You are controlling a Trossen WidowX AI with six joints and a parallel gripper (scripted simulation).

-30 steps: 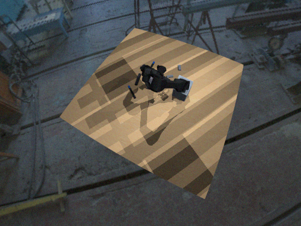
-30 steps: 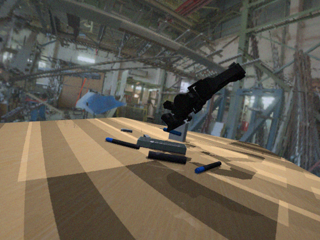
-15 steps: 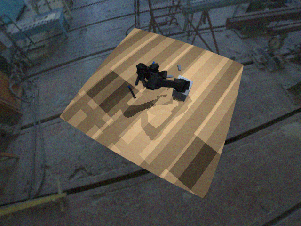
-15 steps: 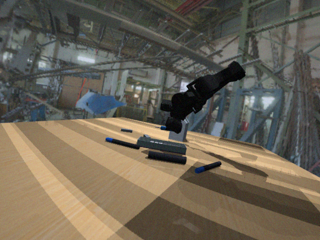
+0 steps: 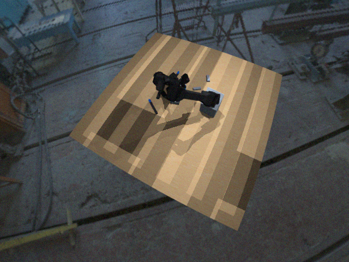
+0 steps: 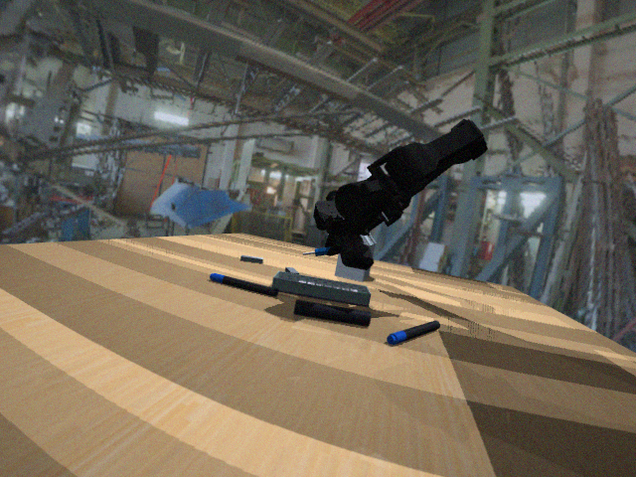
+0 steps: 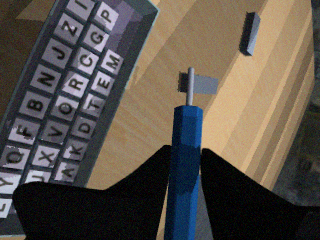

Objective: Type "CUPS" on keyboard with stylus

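My gripper tip is 40 mm to the left of the stylus tip, 10 mm short of it and 10 mm above it. From my gripper tip the other things lie so: blue stylus: 10 mm to the right.
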